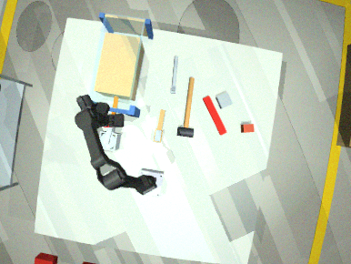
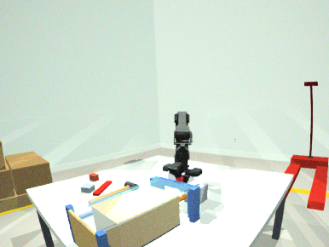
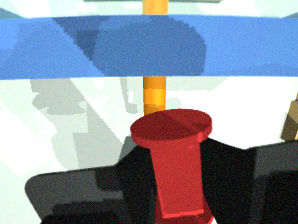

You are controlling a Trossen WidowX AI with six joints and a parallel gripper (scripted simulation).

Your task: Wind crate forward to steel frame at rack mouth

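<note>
Right now my gripper tip is 4 cm past the winch handle and 1 cm above it. From my gripper tip the other things lie so: winch 12 cm behind, 1 cm to the right, 8 cm below; red grip 2 cm above; blue frame 6 cm ahead, 1 cm to the left, 1 cm below.
</note>
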